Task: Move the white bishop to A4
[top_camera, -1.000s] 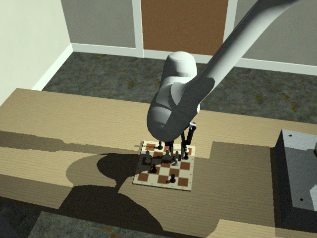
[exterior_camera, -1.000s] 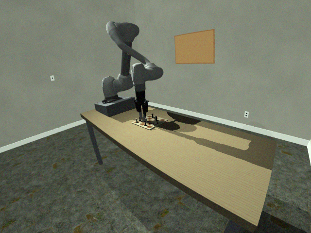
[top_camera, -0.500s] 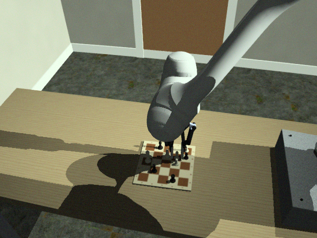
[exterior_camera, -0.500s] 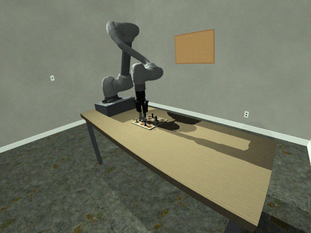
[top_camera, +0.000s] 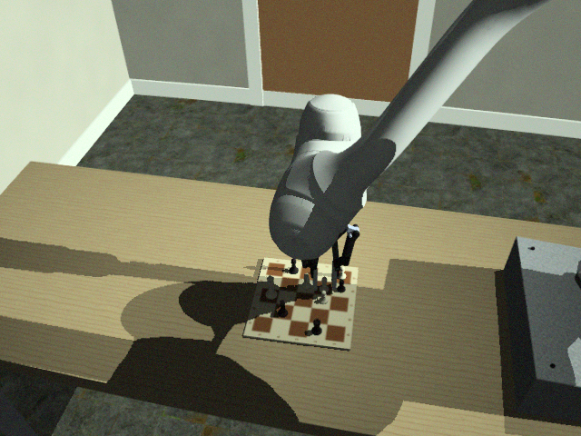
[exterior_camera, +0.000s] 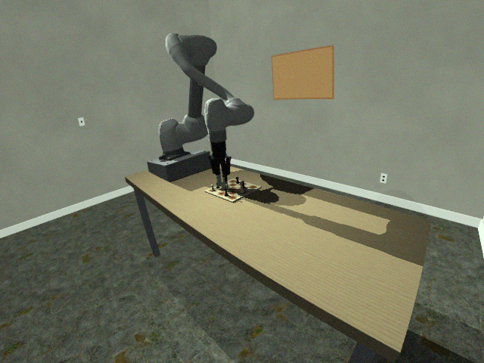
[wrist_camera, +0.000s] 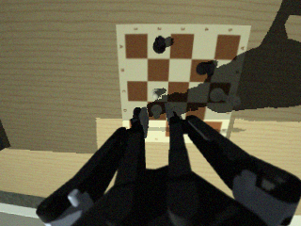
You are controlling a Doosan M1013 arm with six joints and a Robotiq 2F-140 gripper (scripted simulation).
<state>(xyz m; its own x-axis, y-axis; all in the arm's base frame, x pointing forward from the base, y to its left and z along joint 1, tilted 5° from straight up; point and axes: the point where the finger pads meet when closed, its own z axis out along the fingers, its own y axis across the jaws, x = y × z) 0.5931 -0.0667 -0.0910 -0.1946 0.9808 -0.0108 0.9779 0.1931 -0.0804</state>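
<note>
Now: hand 40 mm past the black pawn, 10 mm to the left of it and 30 mm above it. Also, from my hand: chessboard (40 mm ahead, 30 mm to the left, 50 mm below); then white bishop (30 mm below).
</note>
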